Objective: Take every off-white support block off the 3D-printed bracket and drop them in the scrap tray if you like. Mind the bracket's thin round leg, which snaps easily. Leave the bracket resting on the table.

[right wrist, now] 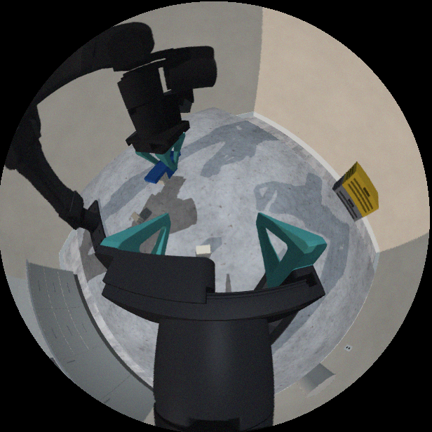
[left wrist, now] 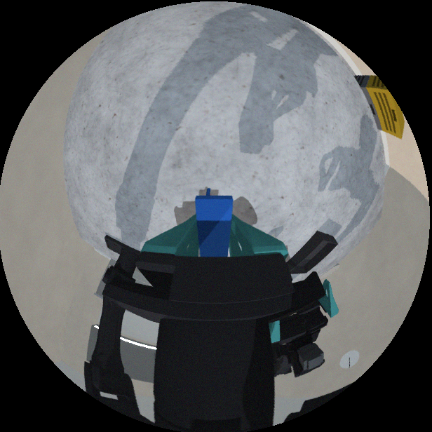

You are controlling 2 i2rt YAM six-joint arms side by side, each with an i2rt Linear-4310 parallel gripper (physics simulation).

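The blue bracket point(left wrist: 214, 207) point(right wrist: 156, 174) is between the fingers of my left gripper point(left wrist: 213, 217) point(right wrist: 169, 167), which is shut on it above the table. The bracket's thin leg point(left wrist: 208, 191) points away from the fingers in the left wrist view. A small grey-beige piece point(left wrist: 215, 192) shows beside the leg; whether it is attached is unclear. My right gripper point(right wrist: 212, 217) is open and empty. An off-white block point(right wrist: 203, 250) lies on the table between and below its fingers. A small beige piece point(right wrist: 135, 216) lies in shadow left of it. The scrap tray cannot be made out.
A yellow and grey box point(left wrist: 386, 107) point(right wrist: 359, 192) stands at the table's right edge. The left arm point(right wrist: 150, 100) reaches over the far left of the speckled grey table point(left wrist: 200, 130) point(right wrist: 235, 195). A black part point(right wrist: 96, 225) stands near the table's left edge.
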